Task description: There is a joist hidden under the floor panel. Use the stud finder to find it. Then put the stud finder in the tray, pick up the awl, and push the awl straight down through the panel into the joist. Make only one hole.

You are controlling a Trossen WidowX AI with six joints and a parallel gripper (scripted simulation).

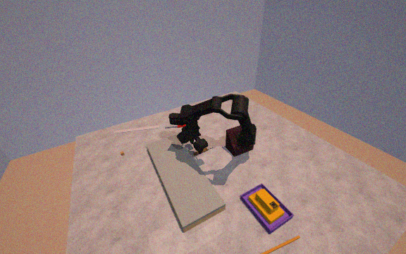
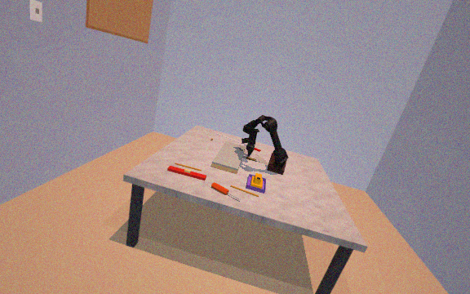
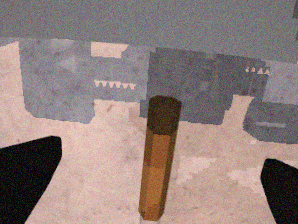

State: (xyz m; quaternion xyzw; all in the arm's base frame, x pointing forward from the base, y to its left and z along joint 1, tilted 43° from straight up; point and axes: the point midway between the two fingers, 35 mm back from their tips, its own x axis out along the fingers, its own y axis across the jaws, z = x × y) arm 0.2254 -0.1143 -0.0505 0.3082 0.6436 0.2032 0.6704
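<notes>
My gripper tip is 60 mm past the awl, 30 mm above it and 10 mm to the right of it. Also, from my gripper tip: purple tray (430 mm to the left, 40 mm behind, 30 mm below); small orange block (330 mm ahead, 250 mm to the right, 30 mm below); yellow stud finder (440 mm to the left, 40 mm behind, 10 mm above).
</notes>
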